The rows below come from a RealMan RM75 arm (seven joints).
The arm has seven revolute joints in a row. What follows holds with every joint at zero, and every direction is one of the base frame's.
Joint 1 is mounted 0.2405 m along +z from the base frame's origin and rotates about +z.
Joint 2 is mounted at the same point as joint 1 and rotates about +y.
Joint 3 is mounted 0.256 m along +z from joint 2 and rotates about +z.
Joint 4 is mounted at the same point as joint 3 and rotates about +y.
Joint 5 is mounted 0.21 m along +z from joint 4 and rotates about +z.
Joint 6 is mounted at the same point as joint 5 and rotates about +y.
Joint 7 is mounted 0.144 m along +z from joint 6 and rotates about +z.
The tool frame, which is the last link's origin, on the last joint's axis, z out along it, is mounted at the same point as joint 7; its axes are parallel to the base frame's.
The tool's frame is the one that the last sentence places.
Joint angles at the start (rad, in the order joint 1, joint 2, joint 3, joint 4, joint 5, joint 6, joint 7):
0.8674 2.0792 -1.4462 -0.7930 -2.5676 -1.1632 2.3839
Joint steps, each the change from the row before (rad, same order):
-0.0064 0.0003 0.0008 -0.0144 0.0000 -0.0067 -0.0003
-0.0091 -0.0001 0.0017 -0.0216 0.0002 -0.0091 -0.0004
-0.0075 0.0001 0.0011 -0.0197 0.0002 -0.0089 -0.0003
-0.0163 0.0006 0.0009 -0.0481 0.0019 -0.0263 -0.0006
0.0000 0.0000 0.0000 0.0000 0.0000 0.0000 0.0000
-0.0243 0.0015 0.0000 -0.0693 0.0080 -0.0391 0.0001
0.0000 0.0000 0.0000 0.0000 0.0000 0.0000 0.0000
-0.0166 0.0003 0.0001 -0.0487 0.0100 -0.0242 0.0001
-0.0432 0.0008 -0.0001 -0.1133 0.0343 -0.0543 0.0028
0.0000 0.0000 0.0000 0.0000 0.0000 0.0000 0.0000
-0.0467 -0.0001 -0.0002 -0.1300 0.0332 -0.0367 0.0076
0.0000 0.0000 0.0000 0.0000 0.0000 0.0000 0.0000
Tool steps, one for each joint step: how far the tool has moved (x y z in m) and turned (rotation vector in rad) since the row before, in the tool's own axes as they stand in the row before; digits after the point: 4 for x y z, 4 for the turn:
-0.0001 0.0003 -0.0014 -0.0006 -0.0039 -0.0014
-0.0003 0.0001 -0.0024 0.0004 -0.0069 -0.0018
-0.0006 0.0003 -0.0023 0.0001 -0.0060 -0.0027
-0.0018 0.0017 -0.0057 -0.0034 -0.0118 -0.0095
0.0000 0.0000 0.0000 0.0000 0.0000 0.0000
-0.0024 0.0038 -0.0082 -0.0093 -0.0181 -0.0120
0.0000 0.0000 0.0000 0.0000 0.0000 0.0000
-0.0023 0.0026 -0.0061 -0.0060 -0.0175 -0.0080
-0.0042 0.0077 -0.0143 -0.0203 -0.0461 -0.0123
0.0000 0.0000 0.0000 0.0000 0.0000 0.0000
-0.0072 0.0069 -0.0177 0.0016 -0.0653 -0.0190
0.0000 0.0000 0.0000 0.0000 0.0000 0.0000

